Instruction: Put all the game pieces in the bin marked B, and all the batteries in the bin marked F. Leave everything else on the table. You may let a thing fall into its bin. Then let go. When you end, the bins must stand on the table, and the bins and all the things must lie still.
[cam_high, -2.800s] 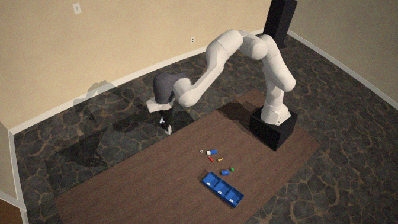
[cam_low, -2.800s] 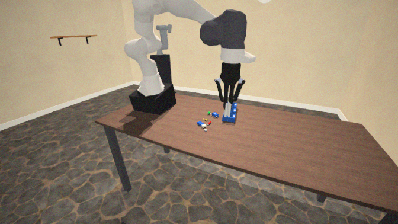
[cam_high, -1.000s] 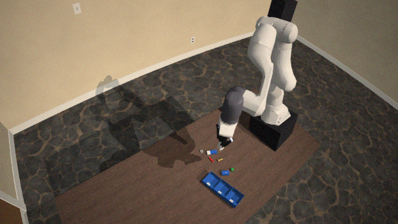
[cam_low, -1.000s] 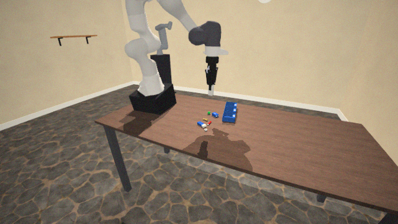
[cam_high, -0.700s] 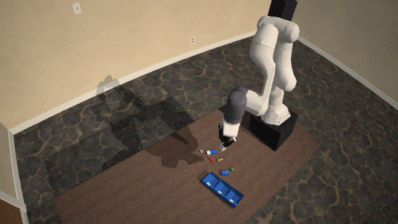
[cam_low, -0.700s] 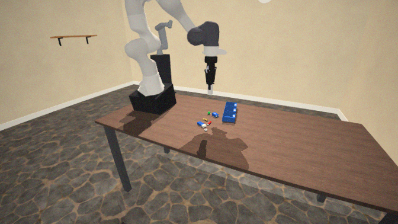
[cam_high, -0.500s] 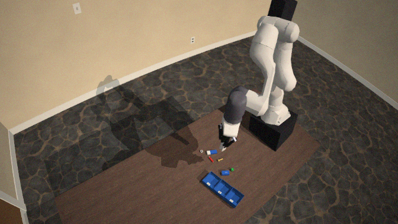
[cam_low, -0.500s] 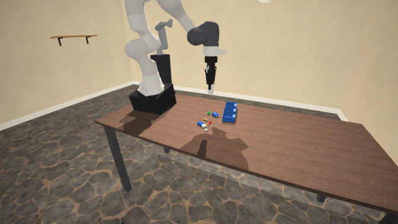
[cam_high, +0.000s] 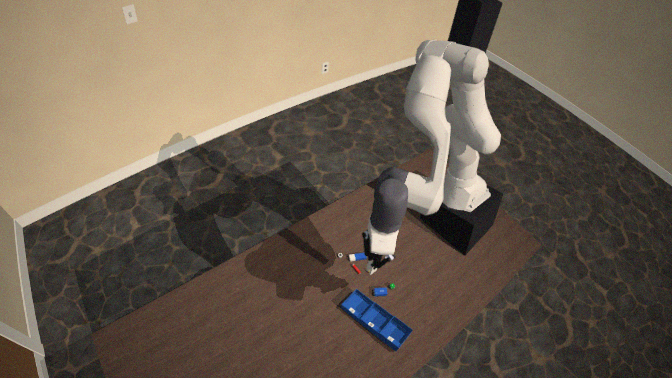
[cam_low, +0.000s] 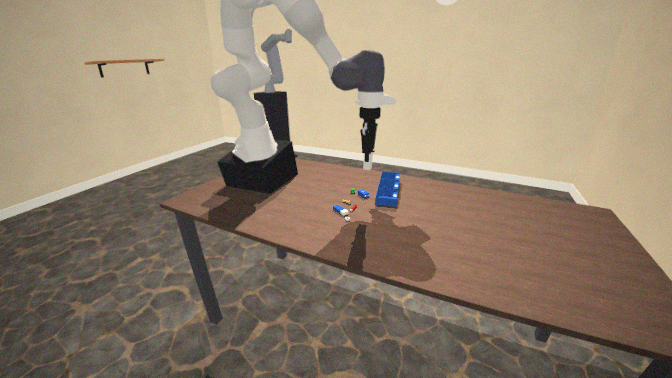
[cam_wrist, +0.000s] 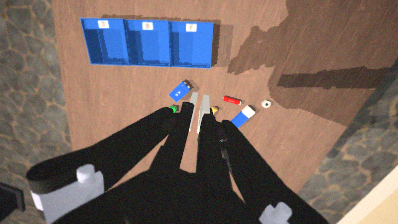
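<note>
The blue bin block lies 150 mm below my hand, 130 mm to the left of it and 30 mm ahead of it. From my hand the other things lie so: red battery: 170 mm below, 80 mm to the right, 10 mm behind; yellow piece: 170 mm below, 60 mm to the right, 60 mm behind; blue battery: 170 mm below, 40 mm to the left, 30 mm behind.
</note>
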